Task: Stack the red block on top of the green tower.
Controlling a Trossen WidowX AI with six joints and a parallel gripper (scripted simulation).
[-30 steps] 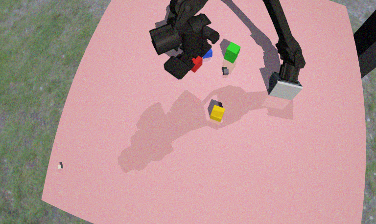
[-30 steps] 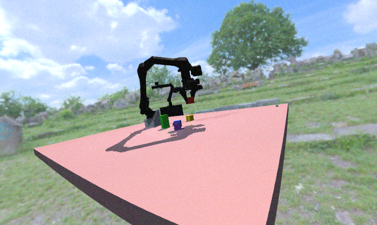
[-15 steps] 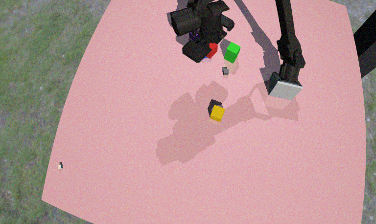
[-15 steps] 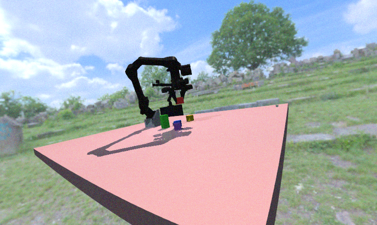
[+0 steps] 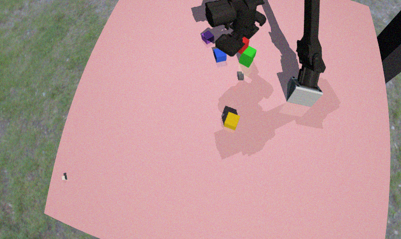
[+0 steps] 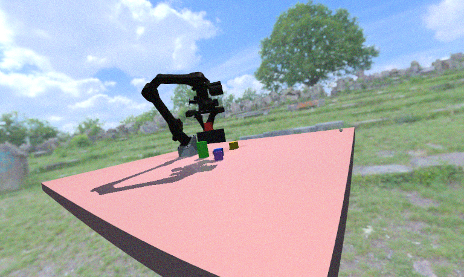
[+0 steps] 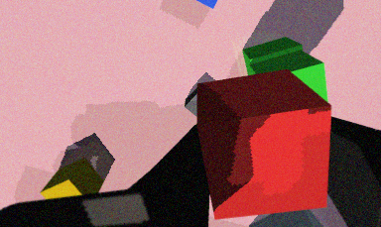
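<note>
Right now the green block is 30 mm behind my gripper tip, 30 mm to the right of it and 80 mm below it. The rest, counted from my gripper tip: red block 10 mm above; blue block 70 mm ahead, 30 mm to the right, 120 mm below; small grey cube 20 mm behind, 40 mm to the left, 130 mm below.
</note>
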